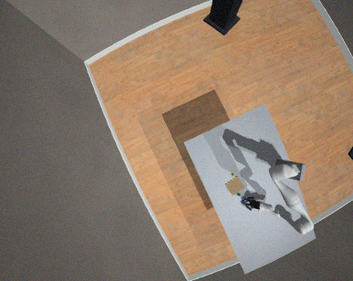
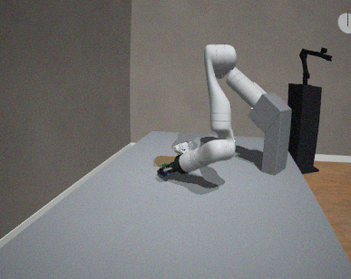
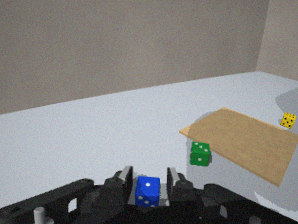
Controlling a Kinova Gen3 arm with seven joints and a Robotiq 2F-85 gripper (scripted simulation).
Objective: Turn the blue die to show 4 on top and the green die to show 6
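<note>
The blue die lies 1 cm below my hand. From my hand the other things lie so: green die (2 cm behind, 8 cm to the right, 1 cm below); tan mat (5 cm behind, 17 cm to the right, 2 cm below); yellow die (12 cm behind, 26 cm to the right, 1 cm below).
</note>
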